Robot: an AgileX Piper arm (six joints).
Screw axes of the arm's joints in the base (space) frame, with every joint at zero. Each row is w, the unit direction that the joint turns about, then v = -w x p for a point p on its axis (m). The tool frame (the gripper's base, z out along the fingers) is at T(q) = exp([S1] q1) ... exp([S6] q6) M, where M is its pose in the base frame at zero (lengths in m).
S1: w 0 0 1 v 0 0 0
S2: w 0 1 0 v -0.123 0 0
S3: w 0 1 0 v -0.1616 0 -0.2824
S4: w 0.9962 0 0.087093 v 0 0.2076 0
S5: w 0 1 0 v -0.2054 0 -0.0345
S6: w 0.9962 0 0.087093 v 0 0.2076 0
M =
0.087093 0 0.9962 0.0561
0 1 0 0
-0.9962 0 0.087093 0.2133
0 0 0 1
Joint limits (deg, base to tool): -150..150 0..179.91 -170..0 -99.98..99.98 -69.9..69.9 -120..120
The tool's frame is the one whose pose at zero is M.
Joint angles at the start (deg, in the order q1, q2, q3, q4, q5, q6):
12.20, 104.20, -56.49, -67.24, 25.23, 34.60
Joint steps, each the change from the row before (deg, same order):
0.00, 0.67, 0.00, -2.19, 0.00, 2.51
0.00, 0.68, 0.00, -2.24, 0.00, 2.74
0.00, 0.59, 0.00, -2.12, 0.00, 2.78
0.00, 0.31, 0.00, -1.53, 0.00, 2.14
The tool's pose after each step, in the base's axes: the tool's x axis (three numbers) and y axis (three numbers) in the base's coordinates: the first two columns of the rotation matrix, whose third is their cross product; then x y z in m. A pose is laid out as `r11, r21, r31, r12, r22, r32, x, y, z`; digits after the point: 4 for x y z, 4 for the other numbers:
-0.6929, -0.6239, -0.3613, -0.3570, 0.7323, -0.5799, 0.3572, 0.0401, 0.1634
-0.6950, -0.6186, -0.3664, -0.3469, 0.7350, -0.5826, 0.3587, 0.0399, 0.1602
-0.6973, -0.6112, -0.3744, -0.3348, 0.7396, -0.5838, 0.3601, 0.0398, 0.1574
-0.6987, -0.6041, -0.3833, -0.3235, 0.7447, -0.5838, 0.3610, 0.0397, 0.1562

